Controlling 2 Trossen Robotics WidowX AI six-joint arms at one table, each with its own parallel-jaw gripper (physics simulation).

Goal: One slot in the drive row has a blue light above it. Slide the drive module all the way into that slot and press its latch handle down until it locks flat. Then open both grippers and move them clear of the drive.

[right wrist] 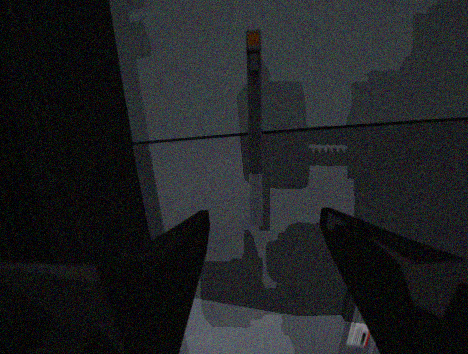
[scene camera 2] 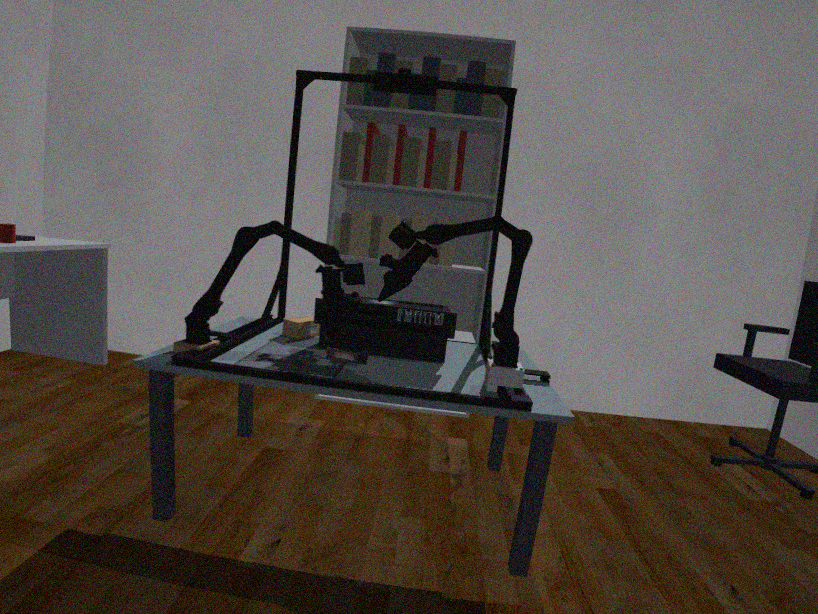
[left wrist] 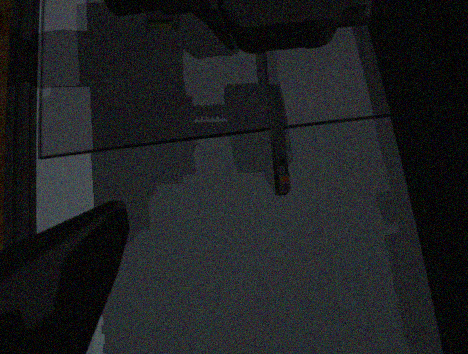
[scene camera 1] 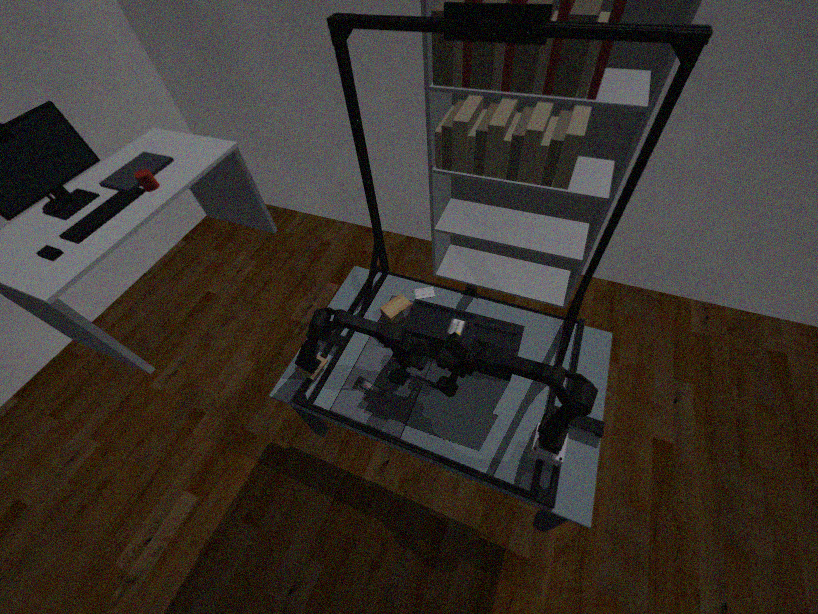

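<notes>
The dark drive chassis stands in the middle of the grey table. The drive module's top shows as a thin dark bar with an orange tip in the left wrist view and in the right wrist view. It sits at the chassis's left end. I cannot make out the blue light. My right gripper is open, its fingers well apart on either side of the bar's near end without touching it. My left gripper is wide open and empty above the chassis, off to the bar's side.
A small cardboard box and a white slip lie behind the chassis on the left. A tall black frame rises over the table. A bookshelf stands behind. A side desk is at the far left.
</notes>
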